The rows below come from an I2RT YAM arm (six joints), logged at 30 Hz.
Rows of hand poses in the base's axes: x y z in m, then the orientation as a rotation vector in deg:
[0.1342 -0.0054 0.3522 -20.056 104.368 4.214]
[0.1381 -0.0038 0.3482 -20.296 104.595 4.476]
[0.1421 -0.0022 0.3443 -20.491 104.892 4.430]
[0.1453 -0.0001 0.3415 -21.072 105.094 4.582]
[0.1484 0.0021 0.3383 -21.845 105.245 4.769]
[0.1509 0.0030 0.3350 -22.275 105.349 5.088]
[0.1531 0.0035 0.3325 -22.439 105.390 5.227]
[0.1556 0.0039 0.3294 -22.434 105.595 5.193]
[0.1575 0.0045 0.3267 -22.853 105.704 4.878]
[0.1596 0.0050 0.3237 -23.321 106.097 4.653]
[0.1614 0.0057 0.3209 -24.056 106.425 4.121]
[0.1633 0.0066 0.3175 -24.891 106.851 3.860]
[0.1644 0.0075 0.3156 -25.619 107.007 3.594]
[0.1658 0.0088 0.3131 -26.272 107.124 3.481]
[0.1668 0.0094 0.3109 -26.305 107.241 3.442]
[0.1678 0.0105 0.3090 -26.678 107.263 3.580]
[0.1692 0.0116 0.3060 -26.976 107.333 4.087]
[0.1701 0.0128 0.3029 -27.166 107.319 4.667]
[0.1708 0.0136 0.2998 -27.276 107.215 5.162]
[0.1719 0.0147 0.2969 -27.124 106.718 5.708]
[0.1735 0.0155 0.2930 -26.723 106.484 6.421]
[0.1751 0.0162 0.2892 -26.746 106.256 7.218]
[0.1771 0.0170 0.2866 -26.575 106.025 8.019]
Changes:
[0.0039 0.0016 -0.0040 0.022 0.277 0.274]
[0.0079 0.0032 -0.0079 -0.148 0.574 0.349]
[0.0111 0.0053 -0.0107 -0.379 0.833 0.800]
[0.0142 0.0075 -0.0139 -0.683 1.062 1.404]
[0.0167 0.0084 -0.0172 -0.711 1.242 1.848]
[0.0189 0.0089 -0.0197 -0.710 1.315 2.026]
[0.0214 0.0093 -0.0228 -0.754 1.511 1.981]
[0.0233 0.0099 -0.0255 -1.201 1.600 2.090]
[0.0254 0.0104 -0.0285 -1.645 1.987 2.245]
[0.0272 0.0111 -0.0313 -2.429 2.286 2.430]
[0.0291 0.0120 -0.0347 -3.095 2.732 2.809]
[0.0302 0.0129 -0.0366 -3.676 2.908 3.145]
[0.0316 0.0142 -0.0391 -4.111 3.062 3.512]
[0.0326 0.0148 -0.0413 -4.167 3.174 3.501]
[0.0336 0.0159 -0.0432 -4.275 3.249 3.819]
[0.0350 0.0170 -0.0462 -4.103 3.418 4.270]
[0.0359 0.0182 -0.0493 -3.816 3.507 4.696]
[0.0366 0.0190 -0.0524 -3.534 3.490 5.035]
[0.0377 0.0201 -0.0553 -3.036 3.073 5.274]
[0.0393 0.0209 -0.0592 -2.322 2.919 5.398]
[0.0409 0.0216 -0.0630 -1.778 2.825 5.851]
[0.0429 0.0224 -0.0656 -1.128 2.714 6.176]

